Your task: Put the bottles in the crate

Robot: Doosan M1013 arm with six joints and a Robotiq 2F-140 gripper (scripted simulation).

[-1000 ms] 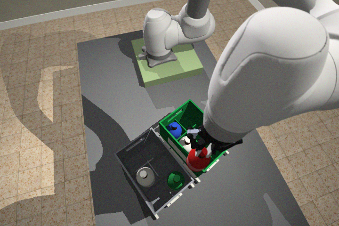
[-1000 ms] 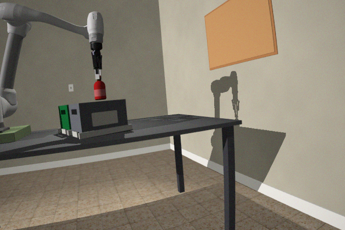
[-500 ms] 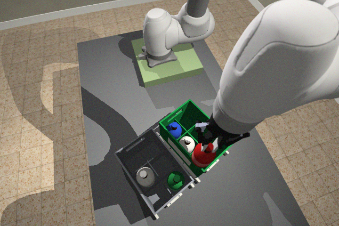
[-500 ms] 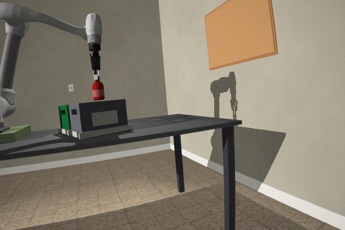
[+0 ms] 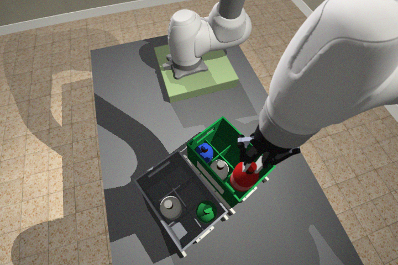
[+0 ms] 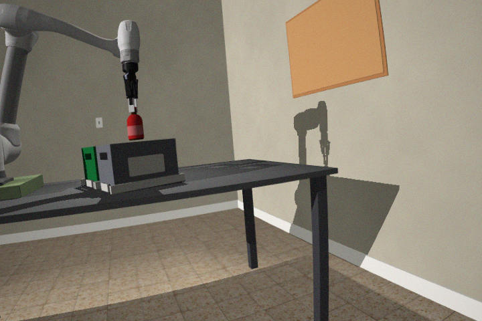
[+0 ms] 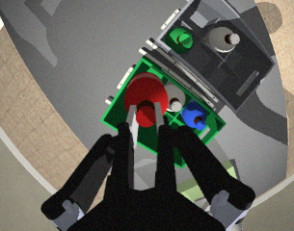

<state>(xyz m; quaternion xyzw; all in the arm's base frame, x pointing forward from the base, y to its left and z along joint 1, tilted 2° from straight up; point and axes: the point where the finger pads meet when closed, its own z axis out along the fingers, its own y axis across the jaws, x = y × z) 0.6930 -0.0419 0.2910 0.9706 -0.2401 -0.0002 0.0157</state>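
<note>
My gripper is now 8 cm above the red bottle. From my hand the other things lie so: blue bottle 26 cm below, 17 cm behind, 6 cm to the right; then green bottle 26 cm below, 13 cm to the right, 4 cm ahead; then green crate 27 cm below, 10 cm behind, 1 cm to the left.
</note>
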